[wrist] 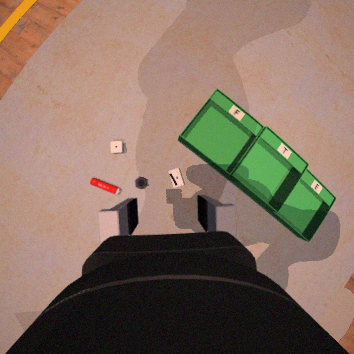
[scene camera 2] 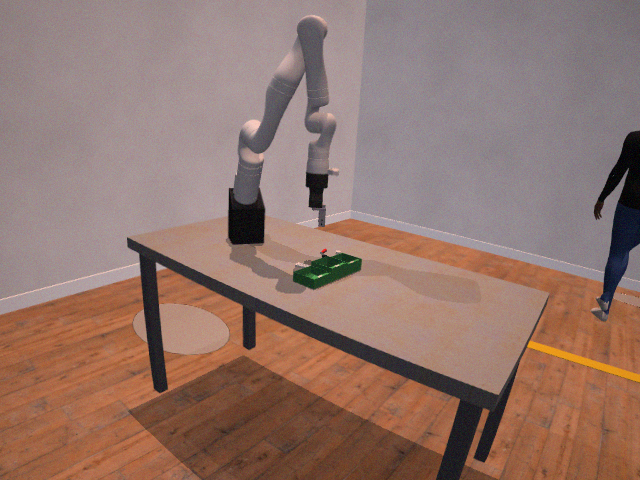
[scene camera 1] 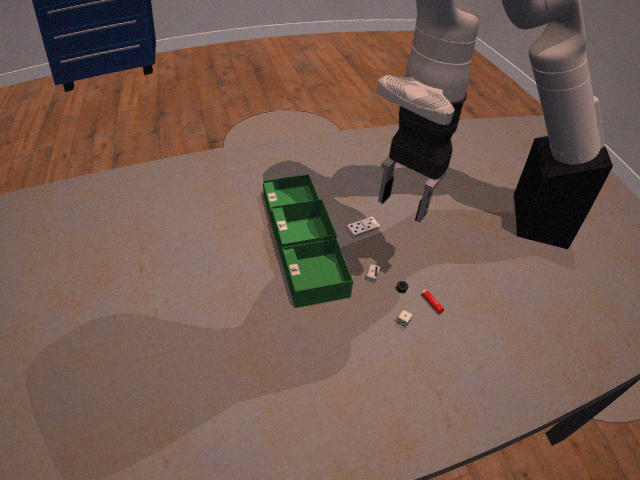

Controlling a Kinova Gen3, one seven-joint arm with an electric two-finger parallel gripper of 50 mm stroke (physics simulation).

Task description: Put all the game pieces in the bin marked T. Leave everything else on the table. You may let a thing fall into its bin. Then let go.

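Frame: origin at the arm's base, x down, y left, z ahead, level; millimetres.
Seen in the pictures: gripper, between the fingertips: (wrist: 167, 209) (scene camera 2: 321, 224) (scene camera 1: 402, 208); arm's base, origin of its link: (scene camera 2: 245, 196) (scene camera 1: 575, 149).
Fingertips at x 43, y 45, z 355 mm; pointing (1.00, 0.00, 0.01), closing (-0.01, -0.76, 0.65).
Pixels of each thing's middle, then the offset from my fingertips to it. "pt": a spot on its surface instead.
- white domino, middle of its body: (scene camera 1: 363, 226) dy -95, dx +128, dz +10 mm
- bin marked T, middle of its body: (wrist: 265, 169) (scene camera 1: 302, 230) (scene camera 2: 329, 268) dy -88, dx +108, dz +116 mm
- white die, middle of its body: (scene camera 1: 404, 318) (wrist: 116, 147) dy +98, dx +124, dz +10 mm
- small white block, middle of its body: (wrist: 175, 177) (scene camera 1: 373, 273) dy +5, dx +126, dz +28 mm
- black nut-like part, middle of its body: (wrist: 140, 182) (scene camera 1: 402, 287) dy +40, dx +127, dz -9 mm
- red tube, middle of its body: (wrist: 105, 185) (scene camera 1: 432, 301) dy +78, dx +126, dz -44 mm
- Bin F, a spot on its surface: (wrist: 204, 155) pt dy -6, dx +97, dz +73 mm
- bin E, a spot on its surface: (scene camera 1: 288, 179) (wrist: 319, 220) pt dy -213, dx +104, dz +113 mm
A white domino (scene camera 1: 363, 226) with black pips lies flat beside the bin marked T (scene camera 1: 324, 221) (wrist: 287, 190), the middle one of three joined green bins. The domino does not show in the wrist view. A white die (scene camera 1: 404, 318) (wrist: 116, 147) stands beyond the red tube. The part of bin T's floor that shows holds no piece. My gripper (scene camera 1: 401, 210) (scene camera 2: 321, 217) (wrist: 167, 209) is open and empty, high above the table, on the arm-base side of the small parts.
Near the bins lie a small white block (scene camera 1: 372, 272) (wrist: 176, 177) with a black bar, a black nut-like part (scene camera 1: 402, 286) (wrist: 141, 182) and a red tube (scene camera 1: 433, 301) (wrist: 105, 186). Bin F (scene camera 1: 323, 298) (wrist: 204, 155) and bin E (scene camera 1: 288, 179) (wrist: 317, 222) flank bin T. A person (scene camera 2: 628, 191) stands beyond the table.
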